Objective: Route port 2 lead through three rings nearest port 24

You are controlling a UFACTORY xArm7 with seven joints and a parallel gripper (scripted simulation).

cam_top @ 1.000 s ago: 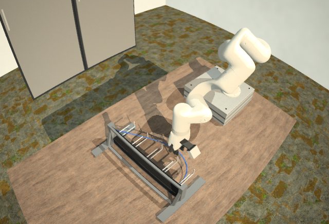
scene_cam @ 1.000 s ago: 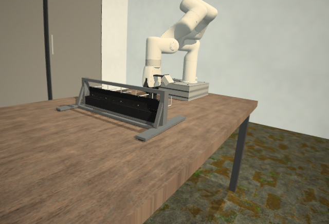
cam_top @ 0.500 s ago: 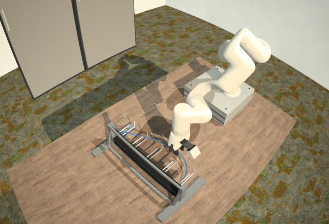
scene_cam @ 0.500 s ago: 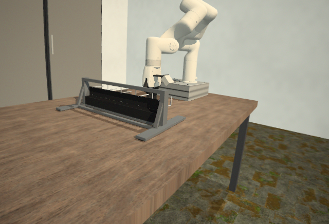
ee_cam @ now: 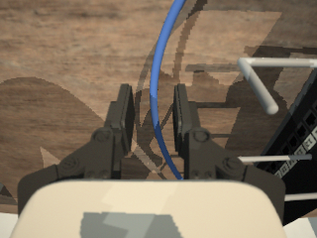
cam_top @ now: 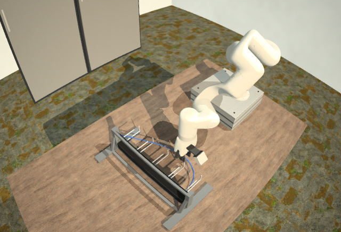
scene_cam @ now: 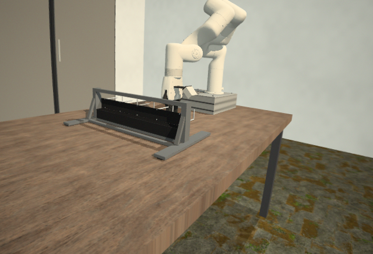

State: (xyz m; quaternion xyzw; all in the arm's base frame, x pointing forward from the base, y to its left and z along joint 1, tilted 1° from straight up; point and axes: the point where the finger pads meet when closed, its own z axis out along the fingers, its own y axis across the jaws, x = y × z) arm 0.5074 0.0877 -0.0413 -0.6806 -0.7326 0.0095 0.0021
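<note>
My hand is 170 mm short of the grey rack, 40 mm to the left of it and 10 mm below it.
</note>
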